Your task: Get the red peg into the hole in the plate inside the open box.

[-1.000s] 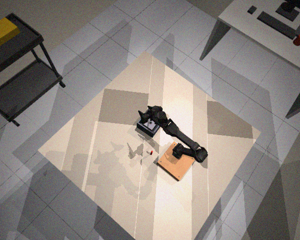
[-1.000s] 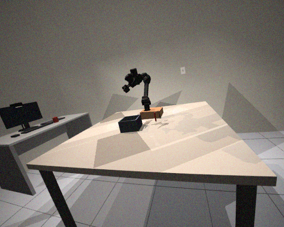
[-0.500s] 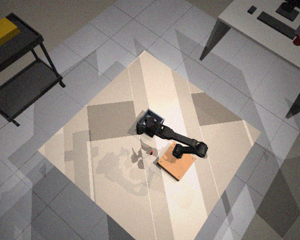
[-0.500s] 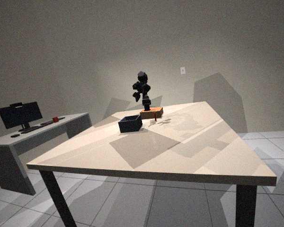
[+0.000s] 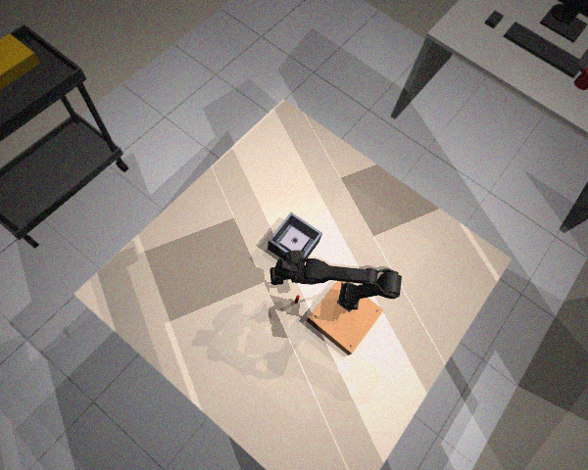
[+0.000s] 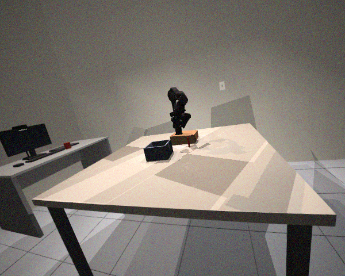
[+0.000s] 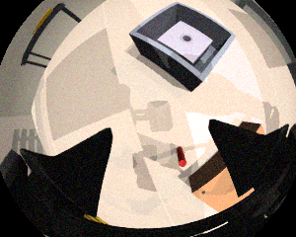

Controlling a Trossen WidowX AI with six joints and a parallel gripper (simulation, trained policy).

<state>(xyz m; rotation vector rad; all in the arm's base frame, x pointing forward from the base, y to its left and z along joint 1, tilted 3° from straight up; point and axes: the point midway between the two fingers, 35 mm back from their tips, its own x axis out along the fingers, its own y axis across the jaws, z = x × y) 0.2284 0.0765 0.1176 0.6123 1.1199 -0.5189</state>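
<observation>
Now: the red peg 12 cm below my gripper tip, 7 cm behind it and 3 cm to the left of it. Also, from my gripper tip: dark box 16 cm to the right, 14 cm below, 8 cm ahead; then pale plate 16 cm to the right, 12 cm below, 8 cm ahead.
</observation>
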